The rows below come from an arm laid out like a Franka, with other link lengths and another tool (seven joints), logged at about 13 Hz.
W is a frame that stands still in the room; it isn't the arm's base.
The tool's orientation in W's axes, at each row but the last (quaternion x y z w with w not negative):
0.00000 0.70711 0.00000 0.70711
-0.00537 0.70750 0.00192 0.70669
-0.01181 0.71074 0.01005 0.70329
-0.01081 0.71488 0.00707 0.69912
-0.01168 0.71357 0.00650 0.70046
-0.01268 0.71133 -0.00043 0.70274
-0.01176 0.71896 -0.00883 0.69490
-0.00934 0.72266 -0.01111 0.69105
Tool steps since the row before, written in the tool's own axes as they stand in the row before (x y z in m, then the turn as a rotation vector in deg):
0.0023 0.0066 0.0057 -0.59 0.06 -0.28
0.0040 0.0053 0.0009 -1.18 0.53 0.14
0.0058 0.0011 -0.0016 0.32 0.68 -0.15
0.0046 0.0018 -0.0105 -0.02 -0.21 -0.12
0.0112 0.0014 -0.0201 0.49 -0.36 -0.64
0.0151 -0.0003 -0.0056 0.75 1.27 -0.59
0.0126 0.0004 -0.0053 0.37 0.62 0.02
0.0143 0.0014 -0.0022 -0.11 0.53 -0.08
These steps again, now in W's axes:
0.0057 0.0066 -0.0023 -0.28 0.06 0.59
0.0008 0.0053 -0.0040 0.14 0.54 1.18
-0.0017 0.0010 -0.0058 -0.17 0.67 -0.32
-0.0106 0.0015 -0.0044 -0.11 -0.21 0.02
-0.0203 0.0008 -0.0108 -0.64 -0.38 -0.48
-0.0058 -0.0007 -0.0150 -0.62 1.25 -0.77
-0.0057 0.0000 -0.0124 0.00 0.61 -0.39
-0.0028 0.0010 -0.0142 -0.07 0.53 0.10

